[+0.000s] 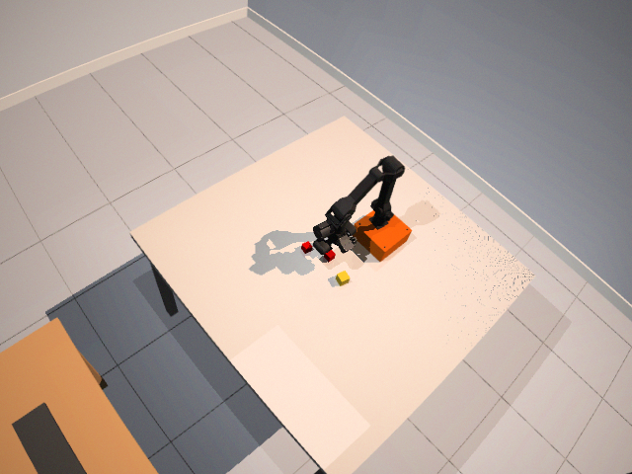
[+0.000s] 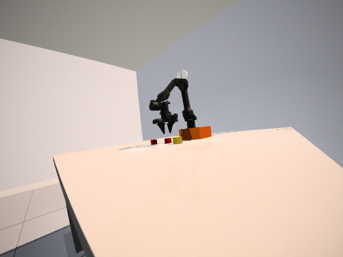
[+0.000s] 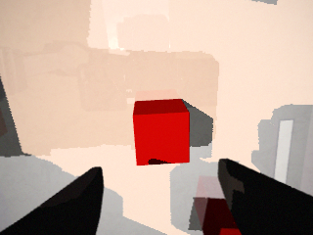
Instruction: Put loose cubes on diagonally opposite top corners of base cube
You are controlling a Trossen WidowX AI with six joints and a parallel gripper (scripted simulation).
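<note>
Now: the yellow base cube 12 cm to the left of my gripper tip, 5 cm below it and 3 cm ahead of it.
</note>
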